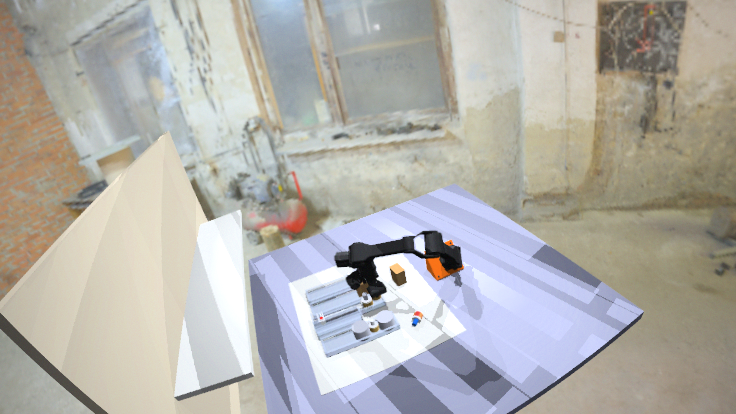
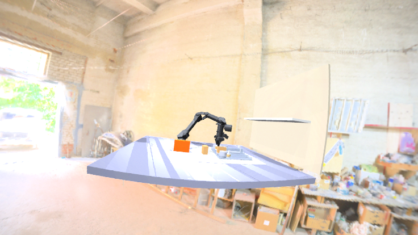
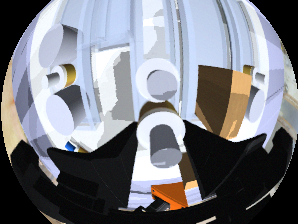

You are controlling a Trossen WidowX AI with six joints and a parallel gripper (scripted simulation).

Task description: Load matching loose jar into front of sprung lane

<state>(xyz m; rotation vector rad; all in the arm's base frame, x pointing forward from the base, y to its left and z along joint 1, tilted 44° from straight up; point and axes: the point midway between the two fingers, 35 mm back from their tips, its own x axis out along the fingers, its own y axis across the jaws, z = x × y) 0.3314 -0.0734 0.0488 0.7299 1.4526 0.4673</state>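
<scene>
Right now the tan box is 140 mm behind my gripper tip, 60 mm to the right of it and 20 mm below it. The rest, counted from my gripper tip: grey lane rack (150 mm ahead, 10 mm to the left, 40 mm below).
</scene>
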